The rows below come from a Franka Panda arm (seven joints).
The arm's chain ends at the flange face. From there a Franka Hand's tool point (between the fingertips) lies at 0.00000 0.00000 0.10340 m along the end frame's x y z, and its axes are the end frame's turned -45 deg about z.
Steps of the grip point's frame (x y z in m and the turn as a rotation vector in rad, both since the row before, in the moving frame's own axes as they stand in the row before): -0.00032, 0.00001, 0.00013, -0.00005, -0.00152, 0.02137; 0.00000, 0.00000, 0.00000, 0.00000, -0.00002, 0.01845; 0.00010, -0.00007, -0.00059, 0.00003, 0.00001, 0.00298; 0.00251, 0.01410, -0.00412, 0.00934, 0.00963, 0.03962; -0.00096, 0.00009, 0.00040, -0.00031, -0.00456, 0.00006; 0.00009, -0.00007, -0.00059, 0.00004, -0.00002, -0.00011; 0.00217, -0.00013, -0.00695, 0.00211, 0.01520, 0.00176; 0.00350, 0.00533, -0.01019, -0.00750, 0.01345, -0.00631; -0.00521, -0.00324, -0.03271, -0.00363, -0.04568, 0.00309; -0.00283, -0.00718, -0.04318, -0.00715, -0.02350, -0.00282; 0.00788, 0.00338, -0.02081, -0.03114, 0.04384, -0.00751; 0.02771, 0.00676, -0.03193, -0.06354, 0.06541, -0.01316
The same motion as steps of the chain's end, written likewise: -0.00011, 0.00012, 0.00013, -0.00111, -0.00104, 0.02137; 0.00000, 0.00000, 0.00000, -0.00001, -0.00001, 0.01845; 0.00002, -0.00012, -0.00059, 0.00003, -0.00001, 0.00298; 0.01170, 0.00958, -0.00411, 0.01341, 0.00021, 0.03962; -0.00030, 0.00039, 0.00040, -0.00344, -0.00301, 0.00006; 0.00002, -0.00011, -0.00059, 0.00001, -0.00004, -0.00011; 0.00048, -0.00036, -0.00694, 0.01224, 0.00926, 0.00176; 0.00471, 0.00173, -0.01018, 0.00421, 0.01481, -0.00631; -0.00290, -0.00221, -0.03260, -0.03487, -0.02973, 0.00309; -0.00589, -0.00532, -0.04315, -0.02167, -0.01156, -0.00282; 0.00249, -0.00223, -0.02066, 0.00898, 0.05302, -0.00751; 0.01496, -0.01462, -0.03150, 0.00132, 0.09118, -0.01316
